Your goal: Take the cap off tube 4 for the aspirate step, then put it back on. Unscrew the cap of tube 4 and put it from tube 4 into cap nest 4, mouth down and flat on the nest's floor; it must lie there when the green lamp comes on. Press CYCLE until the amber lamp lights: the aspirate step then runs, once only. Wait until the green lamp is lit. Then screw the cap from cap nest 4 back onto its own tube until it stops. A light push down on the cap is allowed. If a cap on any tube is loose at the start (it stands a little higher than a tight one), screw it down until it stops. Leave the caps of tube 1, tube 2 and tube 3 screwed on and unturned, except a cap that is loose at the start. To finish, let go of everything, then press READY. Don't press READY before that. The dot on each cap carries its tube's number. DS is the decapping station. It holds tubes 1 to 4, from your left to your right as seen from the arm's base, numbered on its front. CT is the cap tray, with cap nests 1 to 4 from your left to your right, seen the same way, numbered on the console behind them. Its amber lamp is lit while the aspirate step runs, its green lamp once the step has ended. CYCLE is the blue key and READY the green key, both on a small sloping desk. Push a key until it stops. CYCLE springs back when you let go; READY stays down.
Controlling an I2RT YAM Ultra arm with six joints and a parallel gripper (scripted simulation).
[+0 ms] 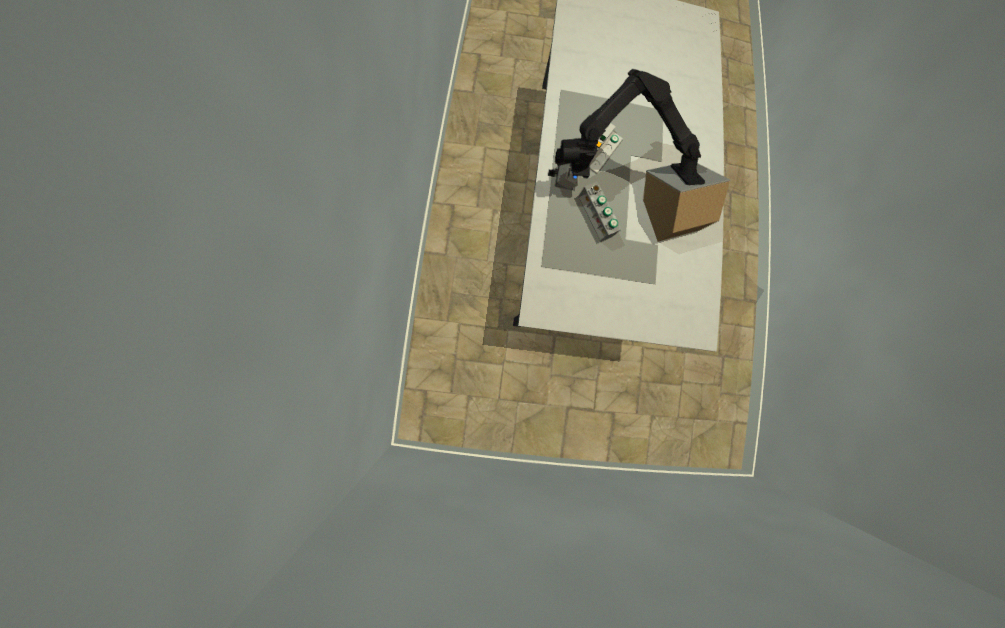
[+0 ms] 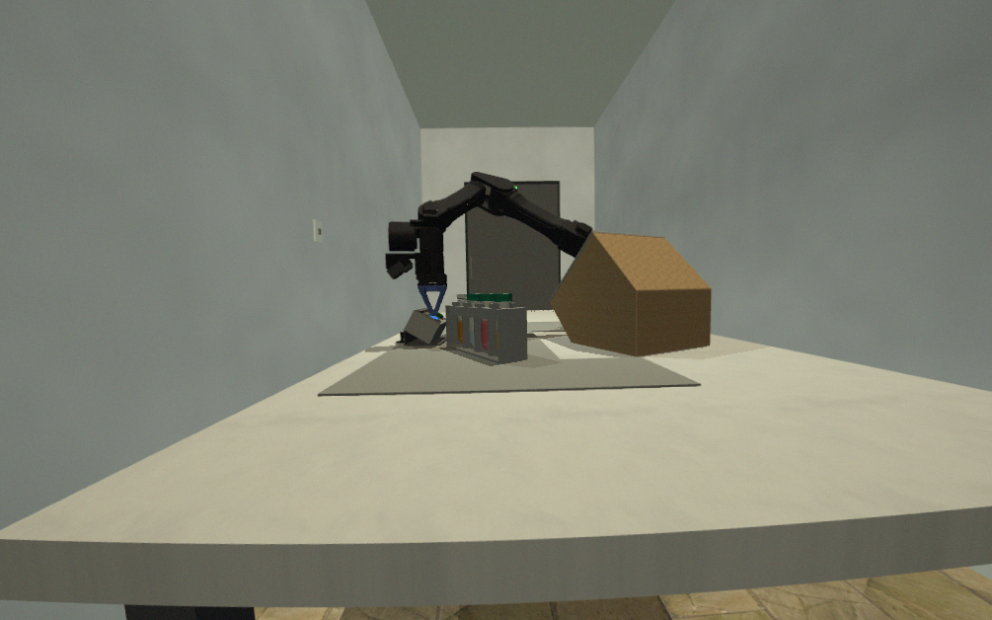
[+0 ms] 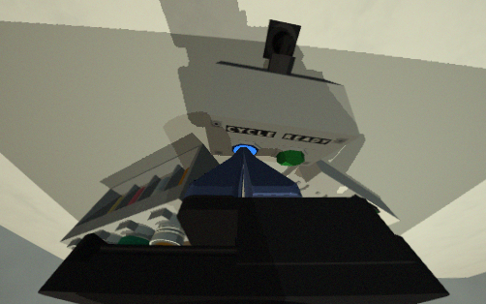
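The blue cycle key is 10 mm below my hand. The rest, counted from my hand: green ready key (40 mm to the right, 10 mm below, 10 mm behind).
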